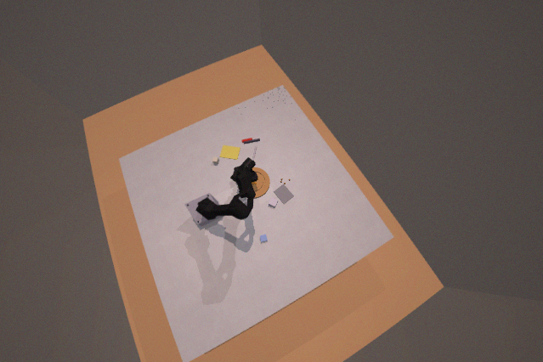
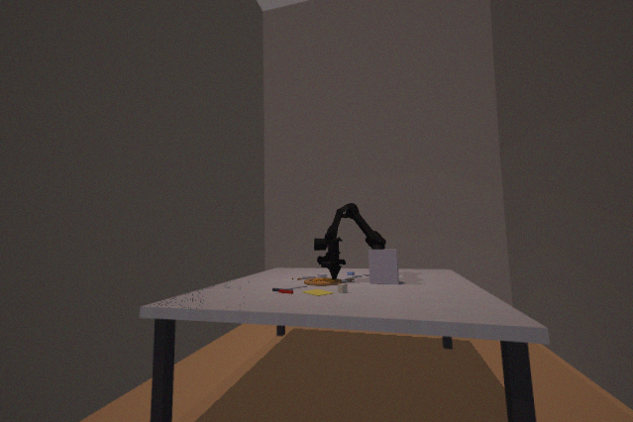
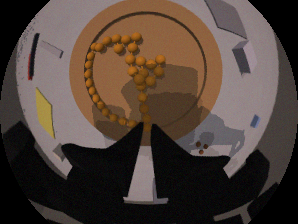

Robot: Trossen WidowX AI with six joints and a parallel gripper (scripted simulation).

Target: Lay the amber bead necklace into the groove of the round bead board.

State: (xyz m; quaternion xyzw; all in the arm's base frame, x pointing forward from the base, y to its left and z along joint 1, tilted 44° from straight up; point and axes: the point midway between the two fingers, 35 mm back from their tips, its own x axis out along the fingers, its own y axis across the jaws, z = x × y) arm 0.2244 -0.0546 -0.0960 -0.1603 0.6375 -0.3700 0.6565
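Now: the round bead board 60 mm ahead of my gripper tip and 10 mm below it. Also, from my gripper tip: cream cube 250 mm to the left, 70 mm behind; then thin grey bar 170 mm to the left, 160 mm ahead, 10 mm below; then grey square plate 180 mm ahead, 160 mm to the right, 20 mm below.
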